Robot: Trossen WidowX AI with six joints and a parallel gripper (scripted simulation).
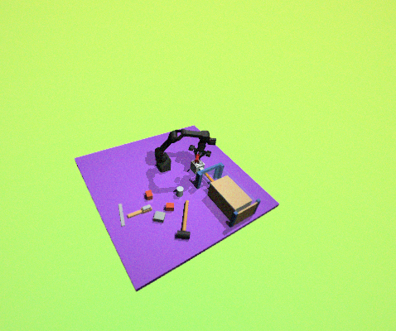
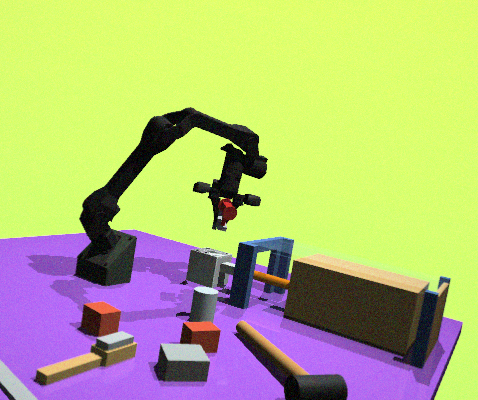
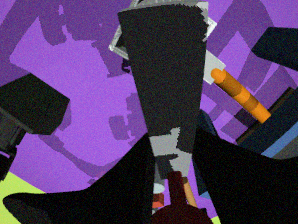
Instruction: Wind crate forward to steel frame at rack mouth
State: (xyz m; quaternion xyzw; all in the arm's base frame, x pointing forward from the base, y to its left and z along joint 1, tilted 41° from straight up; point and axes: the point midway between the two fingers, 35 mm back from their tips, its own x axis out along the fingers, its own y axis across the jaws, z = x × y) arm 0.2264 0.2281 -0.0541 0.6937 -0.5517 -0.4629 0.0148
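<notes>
Right now the red knob is 4 cm above my gripper tip, 3 cm to the right of it and 3 cm ahead of it. Round my gripper tip: grey winch 15 cm below, 5 cm behind, 4 cm to the left; grey block 49 cm to the right, 26 cm ahead, 16 cm below; winch handle 2 cm above.
</notes>
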